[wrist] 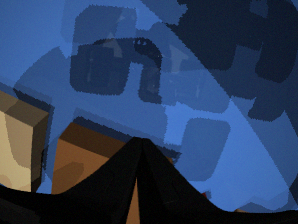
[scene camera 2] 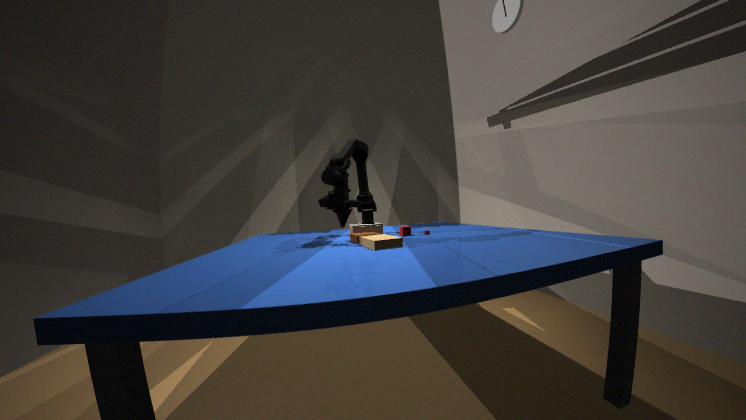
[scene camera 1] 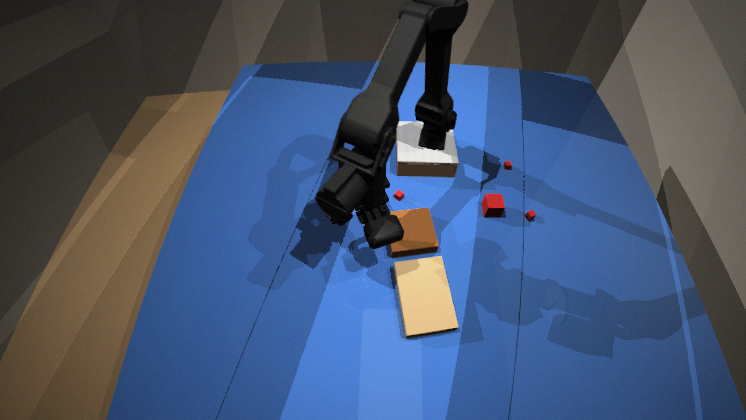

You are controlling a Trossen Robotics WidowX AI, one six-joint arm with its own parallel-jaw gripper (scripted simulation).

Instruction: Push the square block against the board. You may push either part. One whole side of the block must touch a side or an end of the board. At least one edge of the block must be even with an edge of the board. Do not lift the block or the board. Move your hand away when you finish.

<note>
My gripper [scene camera 1: 369, 223] is shut and holds nothing. Further things: a pale tan board [scene camera 1: 426, 305] and a square brown block [scene camera 1: 419, 238].
My gripper is seen too in the wrist view [wrist: 140, 145] and in scene camera 2 [scene camera 2: 342, 227].
</note>
